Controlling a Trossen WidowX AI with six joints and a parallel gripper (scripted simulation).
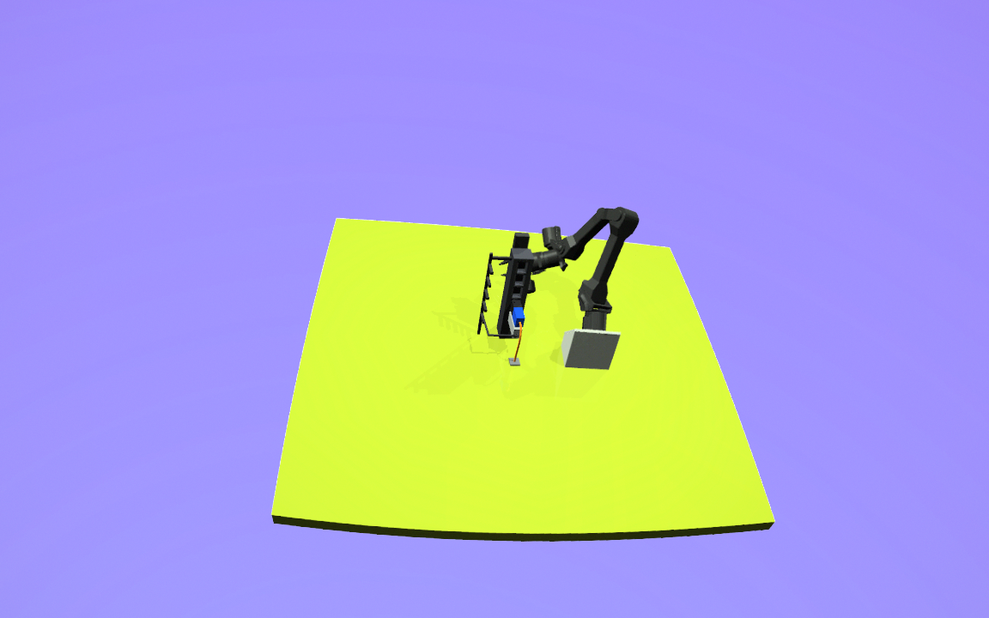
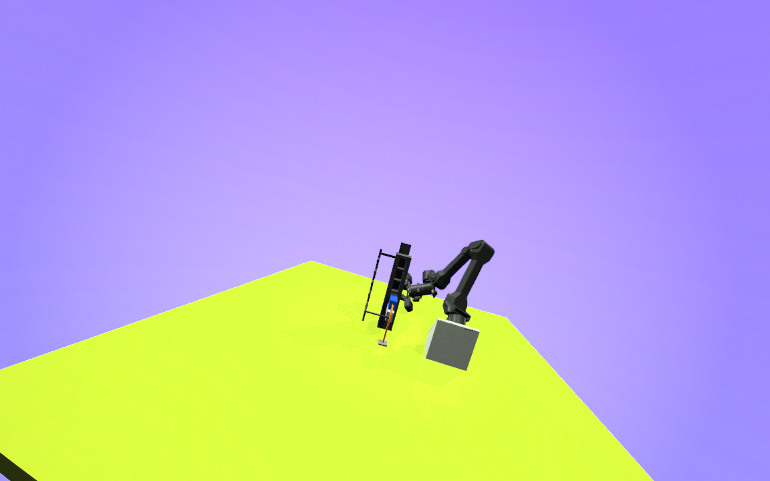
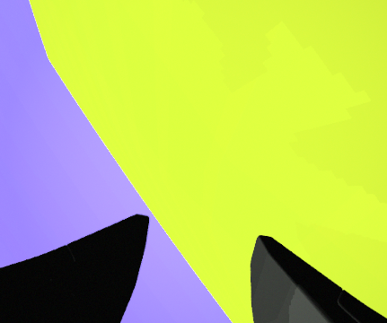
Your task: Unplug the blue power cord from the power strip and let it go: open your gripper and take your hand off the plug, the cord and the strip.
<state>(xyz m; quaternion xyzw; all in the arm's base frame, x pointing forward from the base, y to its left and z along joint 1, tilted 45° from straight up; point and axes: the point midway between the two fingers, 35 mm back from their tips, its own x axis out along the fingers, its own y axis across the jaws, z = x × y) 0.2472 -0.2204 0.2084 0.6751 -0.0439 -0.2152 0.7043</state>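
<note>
My gripper tip is now 3 cm past the blue plug, 31 cm to the right of it and 9 cm below it.
</note>
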